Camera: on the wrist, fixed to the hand. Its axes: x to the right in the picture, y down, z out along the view.
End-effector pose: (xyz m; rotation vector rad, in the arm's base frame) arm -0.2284 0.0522 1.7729 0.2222 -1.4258 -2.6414
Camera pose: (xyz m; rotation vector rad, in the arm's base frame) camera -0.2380 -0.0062 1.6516 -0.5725 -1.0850 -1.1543
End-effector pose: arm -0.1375 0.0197 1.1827 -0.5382 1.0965 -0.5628
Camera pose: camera -0.2418 -0.0649 1.1697 0.6084 1.1370 0.6678
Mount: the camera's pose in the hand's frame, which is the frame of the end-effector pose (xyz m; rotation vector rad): 0.0283 -0.0702 -0.1117 0.2527 0.0520 1.5696
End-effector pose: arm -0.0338 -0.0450 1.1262 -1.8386 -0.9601 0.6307
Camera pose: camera 0.0417 -0.0595 1.2371 -2.0616 0.8051 1.4681
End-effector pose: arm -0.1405 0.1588 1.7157 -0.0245 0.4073 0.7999
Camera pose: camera -0.1122 0.1098 1.5932 0.5778 0.5454 2.2814
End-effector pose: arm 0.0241 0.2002 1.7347 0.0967 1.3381 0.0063
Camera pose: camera -0.0815 0.1394 1.6767 1.3316 1.0066 1.1588
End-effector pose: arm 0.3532 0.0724 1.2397 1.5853 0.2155 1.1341
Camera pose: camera 0.3135 0.1903 1.1874 -1.8110 1.0557 -2.2663
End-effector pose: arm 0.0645 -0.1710 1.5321 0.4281 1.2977 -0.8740
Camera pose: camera -0.0608 -0.1435 1.4902 1.3912 0.5366 0.3324
